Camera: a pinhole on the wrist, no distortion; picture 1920 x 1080 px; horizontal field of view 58.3 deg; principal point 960.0 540.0 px. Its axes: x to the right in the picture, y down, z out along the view. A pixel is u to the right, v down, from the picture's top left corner.
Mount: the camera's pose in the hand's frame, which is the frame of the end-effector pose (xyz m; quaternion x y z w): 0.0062 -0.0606 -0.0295 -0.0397 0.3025 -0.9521 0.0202
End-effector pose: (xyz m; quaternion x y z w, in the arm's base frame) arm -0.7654 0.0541 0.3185 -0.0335 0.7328 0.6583 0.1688
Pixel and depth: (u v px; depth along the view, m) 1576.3 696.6 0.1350
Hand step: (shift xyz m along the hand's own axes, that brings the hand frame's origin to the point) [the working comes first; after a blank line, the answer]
In the camera's frame: 0.0483 0.0123 0.1350

-0.0299 -0.1512 0.0763
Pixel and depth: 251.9 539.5 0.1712
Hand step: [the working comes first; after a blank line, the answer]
In the camera's frame: -0.0704 0.0000 0.1712

0.0914 -0.1545 0.1054
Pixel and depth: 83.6 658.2 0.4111
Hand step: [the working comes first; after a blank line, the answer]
In the camera's frame: -0.2093 0.0282 0.4111

0.2512 -0.3067 0.2755
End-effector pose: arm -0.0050 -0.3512 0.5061 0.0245 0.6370 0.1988 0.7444
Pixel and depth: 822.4 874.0 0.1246
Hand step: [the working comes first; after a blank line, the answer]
In the camera's frame: -0.0100 0.0242 0.1246

0.0274 -0.1513 0.0573
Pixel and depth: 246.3 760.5 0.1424
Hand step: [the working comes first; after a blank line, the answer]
In the camera's frame: -0.0590 0.0182 0.1424

0.0778 -0.1536 0.0721
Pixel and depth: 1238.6 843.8 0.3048
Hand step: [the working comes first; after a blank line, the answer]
In the camera's frame: 0.0493 0.0538 0.3048

-0.0154 -0.2827 0.1906
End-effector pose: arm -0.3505 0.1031 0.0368 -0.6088 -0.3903 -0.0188 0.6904
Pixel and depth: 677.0 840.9 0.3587
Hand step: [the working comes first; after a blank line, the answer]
In the camera's frame: -0.0590 0.0627 0.3587

0.0973 -0.3141 0.2225
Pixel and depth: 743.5 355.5 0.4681
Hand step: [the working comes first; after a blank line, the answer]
In the camera's frame: -0.0589 -0.0502 0.4681

0.1052 -0.2849 0.3767
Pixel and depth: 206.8 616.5 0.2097
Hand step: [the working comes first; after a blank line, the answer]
In the camera's frame: -0.0918 0.0093 0.2097

0.1161 -0.1829 0.1300
